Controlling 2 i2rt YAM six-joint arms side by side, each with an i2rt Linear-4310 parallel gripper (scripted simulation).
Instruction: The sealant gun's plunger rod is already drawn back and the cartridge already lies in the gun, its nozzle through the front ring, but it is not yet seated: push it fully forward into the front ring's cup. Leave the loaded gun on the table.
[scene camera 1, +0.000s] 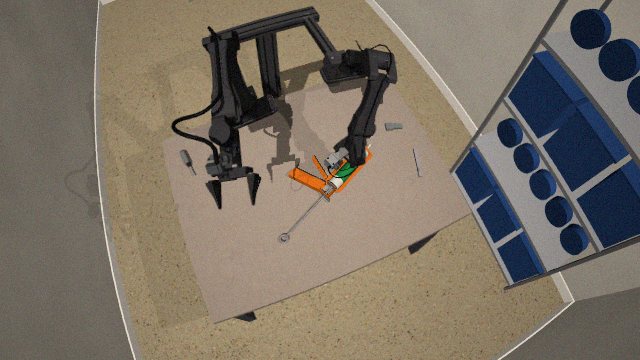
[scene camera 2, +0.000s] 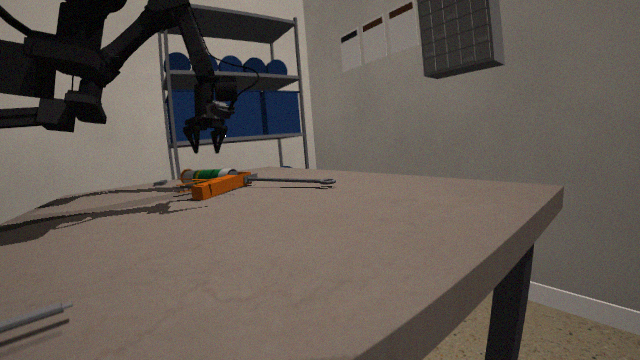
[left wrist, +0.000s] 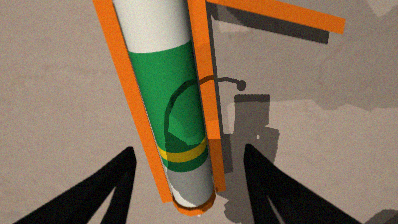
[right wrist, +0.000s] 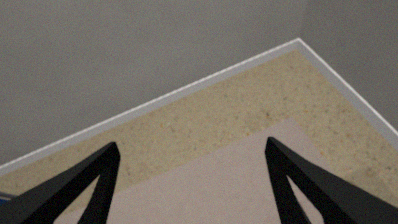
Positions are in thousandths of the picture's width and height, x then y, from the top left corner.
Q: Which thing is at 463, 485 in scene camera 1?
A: An orange sealant gun.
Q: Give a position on an orange sealant gun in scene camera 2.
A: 332, 521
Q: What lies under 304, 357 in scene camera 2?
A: The left gripper.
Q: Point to the right gripper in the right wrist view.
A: At 481, 654
